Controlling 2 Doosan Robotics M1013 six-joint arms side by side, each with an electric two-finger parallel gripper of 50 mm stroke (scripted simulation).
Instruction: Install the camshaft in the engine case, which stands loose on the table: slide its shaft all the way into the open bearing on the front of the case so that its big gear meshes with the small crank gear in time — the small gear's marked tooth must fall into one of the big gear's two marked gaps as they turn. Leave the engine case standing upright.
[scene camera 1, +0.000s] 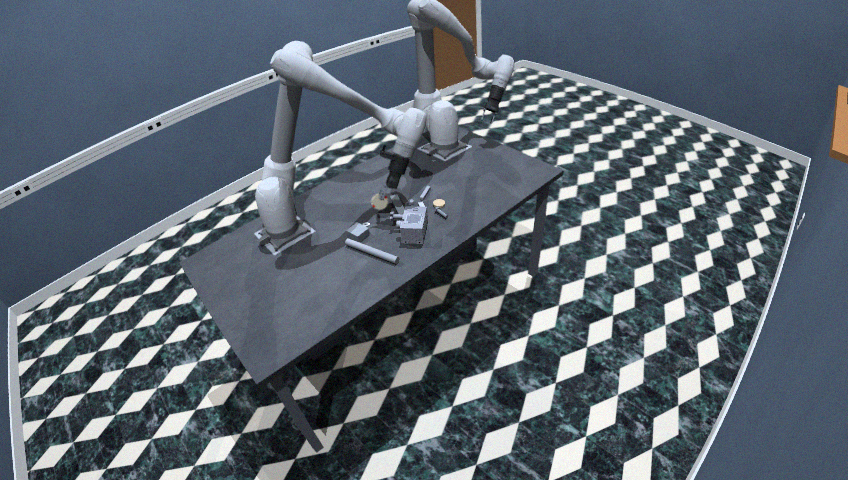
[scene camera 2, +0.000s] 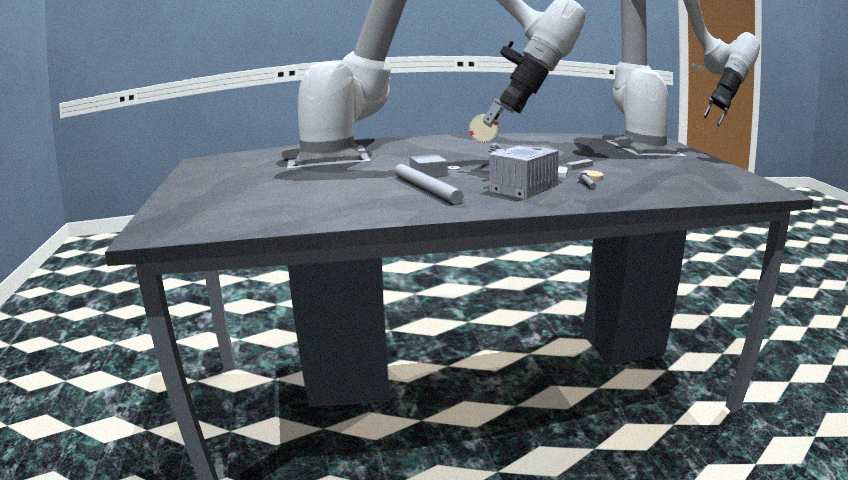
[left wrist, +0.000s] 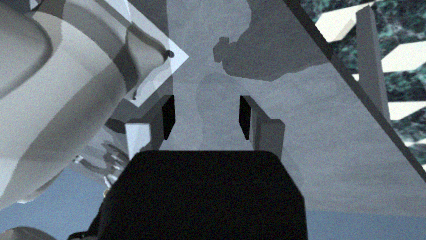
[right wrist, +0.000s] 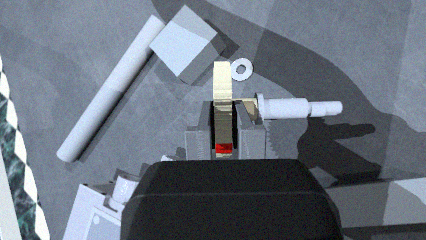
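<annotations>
The right gripper (right wrist: 222, 115) is 16 cm from the lens. A big cream gear (right wrist: 258, 108) and a grey block (right wrist: 187, 45) are, at their marked spots, 16 cm apart. The gear is 17 cm from the lens; the block is 30 cm from the lens.
</annotations>
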